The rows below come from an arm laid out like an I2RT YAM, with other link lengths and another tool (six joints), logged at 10 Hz.
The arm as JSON. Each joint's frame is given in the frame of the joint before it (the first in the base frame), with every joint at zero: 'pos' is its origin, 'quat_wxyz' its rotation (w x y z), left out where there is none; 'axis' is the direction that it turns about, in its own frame. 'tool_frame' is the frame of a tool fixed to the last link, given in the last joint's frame.
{
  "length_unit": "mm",
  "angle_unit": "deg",
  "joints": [
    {
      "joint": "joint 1",
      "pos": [
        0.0,
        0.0,
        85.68
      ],
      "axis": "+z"
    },
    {
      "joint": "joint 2",
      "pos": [
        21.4,
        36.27,
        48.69
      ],
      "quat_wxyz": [
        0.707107,
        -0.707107,
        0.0,
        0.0
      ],
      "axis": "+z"
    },
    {
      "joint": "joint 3",
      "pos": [
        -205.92,
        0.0,
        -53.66
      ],
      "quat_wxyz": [
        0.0,
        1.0,
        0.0,
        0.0
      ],
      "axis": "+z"
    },
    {
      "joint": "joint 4",
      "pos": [
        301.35,
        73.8,
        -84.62
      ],
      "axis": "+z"
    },
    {
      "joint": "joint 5",
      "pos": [
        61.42,
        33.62,
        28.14
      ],
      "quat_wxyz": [
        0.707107,
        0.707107,
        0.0,
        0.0
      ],
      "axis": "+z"
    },
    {
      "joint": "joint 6",
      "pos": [
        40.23,
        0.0,
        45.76
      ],
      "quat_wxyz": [
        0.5,
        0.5,
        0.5,
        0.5
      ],
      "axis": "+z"
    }
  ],
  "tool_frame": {
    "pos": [
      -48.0,
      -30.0,
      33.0
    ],
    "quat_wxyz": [
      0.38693,
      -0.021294,
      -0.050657,
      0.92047
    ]
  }
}
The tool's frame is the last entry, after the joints.
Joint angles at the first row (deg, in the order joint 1, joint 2, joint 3, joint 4, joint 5, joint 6):
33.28 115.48 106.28 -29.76 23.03 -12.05
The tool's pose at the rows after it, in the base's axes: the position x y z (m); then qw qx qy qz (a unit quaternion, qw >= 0):
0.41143, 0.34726, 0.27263, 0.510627, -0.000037, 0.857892, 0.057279
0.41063, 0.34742, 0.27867, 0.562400, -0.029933, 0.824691, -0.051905
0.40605, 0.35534, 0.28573, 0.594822, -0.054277, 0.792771, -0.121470
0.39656, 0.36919, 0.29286, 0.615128, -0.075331, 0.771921, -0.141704
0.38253, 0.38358, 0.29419, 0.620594, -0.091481, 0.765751, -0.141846
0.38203, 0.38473, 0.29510, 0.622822, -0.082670, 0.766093, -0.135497
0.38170, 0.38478, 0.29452, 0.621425, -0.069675, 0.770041, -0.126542
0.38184, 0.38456, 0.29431, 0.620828, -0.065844, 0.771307, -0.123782
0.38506, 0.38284, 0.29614, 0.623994, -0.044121, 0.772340, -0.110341
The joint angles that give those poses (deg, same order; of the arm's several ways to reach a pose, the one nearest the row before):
34.87 113.25 106.28 -26.96 30.72 -22.44
37.01 112.71 106.28 -21.98 43.20 -33.80
39.42 112.70 106.28 -15.42 51.22 -44.05
41.76 112.70 106.28 -10.17 54.06 -50.50
44.10 112.71 106.28 -9.02 55.18 -52.34
44.23 112.71 106.28 -9.12 55.40 -50.96
44.23 112.70 106.28 -10.37 55.53 -48.21
44.18 112.70 106.28 -10.76 55.51 -47.38
43.77 112.71 106.28 -11.14 55.48 -44.23

